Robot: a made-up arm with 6 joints. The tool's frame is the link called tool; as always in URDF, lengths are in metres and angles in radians. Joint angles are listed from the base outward.
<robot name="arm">
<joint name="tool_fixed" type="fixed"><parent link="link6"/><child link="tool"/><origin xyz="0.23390 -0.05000 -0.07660" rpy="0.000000 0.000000 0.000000"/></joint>
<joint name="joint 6" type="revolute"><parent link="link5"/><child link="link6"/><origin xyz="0.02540 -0.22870 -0.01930" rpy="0.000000 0.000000 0.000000"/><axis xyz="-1 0 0"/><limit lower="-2.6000" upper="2.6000"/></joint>
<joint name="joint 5" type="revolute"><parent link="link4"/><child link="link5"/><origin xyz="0.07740 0.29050 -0.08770" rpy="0.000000 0.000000 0.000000"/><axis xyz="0 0 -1"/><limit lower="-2.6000" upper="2.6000"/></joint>
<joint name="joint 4" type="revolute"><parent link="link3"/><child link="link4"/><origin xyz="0.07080 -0.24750 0.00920" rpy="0.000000 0.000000 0.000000"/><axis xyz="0 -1 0"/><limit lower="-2.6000" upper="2.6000"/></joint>
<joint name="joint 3" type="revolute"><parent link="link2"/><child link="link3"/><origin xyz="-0.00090 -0.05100 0.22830" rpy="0.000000 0.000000 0.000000"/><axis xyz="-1 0 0"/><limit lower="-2.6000" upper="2.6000"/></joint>
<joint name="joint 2" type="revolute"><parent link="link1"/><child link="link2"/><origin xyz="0.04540 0.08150 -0.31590" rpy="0.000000 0.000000 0.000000"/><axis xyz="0 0 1"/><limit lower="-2.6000" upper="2.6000"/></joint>
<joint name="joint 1" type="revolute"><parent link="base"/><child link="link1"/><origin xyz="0.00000 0.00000 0.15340" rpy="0.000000 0.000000 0.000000"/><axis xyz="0 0 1"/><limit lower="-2.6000" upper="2.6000"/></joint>
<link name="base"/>
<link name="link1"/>
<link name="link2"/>
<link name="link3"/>
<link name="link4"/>
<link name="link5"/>
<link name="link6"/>
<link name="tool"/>
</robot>
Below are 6 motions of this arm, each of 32 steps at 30 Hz.
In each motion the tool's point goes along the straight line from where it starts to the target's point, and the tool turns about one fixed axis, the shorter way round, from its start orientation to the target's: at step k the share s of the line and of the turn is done. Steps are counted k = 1, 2, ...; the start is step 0. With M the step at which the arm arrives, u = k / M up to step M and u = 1 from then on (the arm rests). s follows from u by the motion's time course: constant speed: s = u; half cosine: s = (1 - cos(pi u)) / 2; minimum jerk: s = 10 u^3 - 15 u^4 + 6 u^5.
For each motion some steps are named. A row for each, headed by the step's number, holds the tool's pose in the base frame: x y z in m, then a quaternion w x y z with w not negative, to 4 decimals.
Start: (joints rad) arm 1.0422 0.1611 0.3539 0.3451 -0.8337 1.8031
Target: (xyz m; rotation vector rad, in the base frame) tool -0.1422 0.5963 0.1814 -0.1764 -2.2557 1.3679
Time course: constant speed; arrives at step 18
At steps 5, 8, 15, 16, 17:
5: 0.0417 0.5845 0.1756 0.2100 -0.3597 -0.8103 0.4122
8: -0.0007 0.5872 0.1770 0.2203 -0.2937 -0.8213 0.4367
15: -0.0998 0.5936 0.1801 0.2399 -0.1344 -0.8302 0.4849
16: -0.1139 0.5945 0.1805 0.2422 -0.1112 -0.8296 0.4907
17: -0.1281 0.5954 0.1810 0.2443 -0.0880 -0.8285 0.4962

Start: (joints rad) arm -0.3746 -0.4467 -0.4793 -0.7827 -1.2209 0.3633
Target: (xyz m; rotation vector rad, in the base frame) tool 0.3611 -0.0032 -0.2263 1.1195 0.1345 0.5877
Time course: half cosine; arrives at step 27
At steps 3, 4, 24, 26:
3: 0.4805 0.0637 -0.2249 0.9233 0.2759 -0.0387 0.2644
4: 0.4776 0.0621 -0.2249 0.9214 0.2821 -0.0363 0.2649
24: 0.3648 -0.0011 -0.2263 0.8094 0.5157 0.0597 0.2745
26: 0.3615 -0.0030 -0.2263 0.8052 0.5220 0.0625 0.2745

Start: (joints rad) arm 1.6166 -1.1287 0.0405 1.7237 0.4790 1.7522
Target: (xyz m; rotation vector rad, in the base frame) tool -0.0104 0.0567 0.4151 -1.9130 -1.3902 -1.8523
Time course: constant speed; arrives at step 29
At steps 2, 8, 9, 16, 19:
2: 0.1598 -0.2330 0.2752 0.6448 -0.3134 -0.4571 -0.5263
8: 0.1220 -0.1687 0.3063 0.5338 -0.4035 -0.4773 -0.5695
9: 0.1157 -0.1579 0.3114 0.5141 -0.4177 -0.4796 -0.5755
16: 0.0716 -0.0828 0.3477 0.3675 -0.5091 -0.4873 -0.6069
19: 0.0526 -0.0506 0.3633 0.3009 -0.5436 -0.4859 -0.6147

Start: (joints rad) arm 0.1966 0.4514 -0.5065 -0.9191 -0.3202 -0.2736
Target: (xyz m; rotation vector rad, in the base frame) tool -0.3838 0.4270 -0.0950 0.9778 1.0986 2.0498
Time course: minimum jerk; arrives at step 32
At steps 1, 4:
1: 0.1239 0.2288 -0.3676 0.6888 0.2478 0.5245 0.4348
4: 0.1159 0.2319 -0.3633 0.6841 0.2504 0.5239 0.4415

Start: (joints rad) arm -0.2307 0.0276 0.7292 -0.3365 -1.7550 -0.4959
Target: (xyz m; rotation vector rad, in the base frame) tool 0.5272 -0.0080 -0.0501 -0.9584 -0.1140 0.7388
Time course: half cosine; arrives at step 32
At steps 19, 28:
19: 0.4519 0.0108 -0.1596 0.8431 -0.2697 0.1663 0.4345
28: 0.5191 -0.0060 -0.0618 0.8269 -0.4325 -0.0299 0.3581

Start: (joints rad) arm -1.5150 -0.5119 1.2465 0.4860 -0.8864 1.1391
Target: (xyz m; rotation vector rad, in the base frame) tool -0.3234 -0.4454 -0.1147 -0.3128 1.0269 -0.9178
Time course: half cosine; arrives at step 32
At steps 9, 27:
9: -0.1070 -0.5543 0.0405 0.5598 -0.5488 0.6182 -0.0568
27: -0.3078 -0.4533 -0.1035 0.7552 -0.1767 0.4891 -0.3991

